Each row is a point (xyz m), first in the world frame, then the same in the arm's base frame.
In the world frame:
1: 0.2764 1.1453 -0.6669
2: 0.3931 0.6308 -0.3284
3: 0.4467 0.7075 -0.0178
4: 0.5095 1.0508 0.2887
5: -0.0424 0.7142 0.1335
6: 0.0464 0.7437 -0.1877
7: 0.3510 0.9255 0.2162
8: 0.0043 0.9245 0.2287
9: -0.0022 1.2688 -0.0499
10: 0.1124 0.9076 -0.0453
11: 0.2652 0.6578 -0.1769
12: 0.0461 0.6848 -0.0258
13: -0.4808 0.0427 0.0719
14: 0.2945 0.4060 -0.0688
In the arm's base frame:
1: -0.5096 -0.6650 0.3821
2: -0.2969 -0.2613 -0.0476
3: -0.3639 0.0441 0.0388
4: -0.5876 0.3191 0.3389
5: 0.0467 0.1201 0.3351
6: -0.0640 -0.1858 0.2571
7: -0.3912 0.2374 0.3095
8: -0.1031 0.1987 0.4989
9: -0.3081 -0.1121 0.7388
10: -0.2009 -0.0531 0.3802
11: -0.1963 -0.1340 0.0695
12: -0.0204 -0.0205 0.2360
13: 0.7803 0.0647 0.0099
14: -0.0729 0.0029 -0.1354

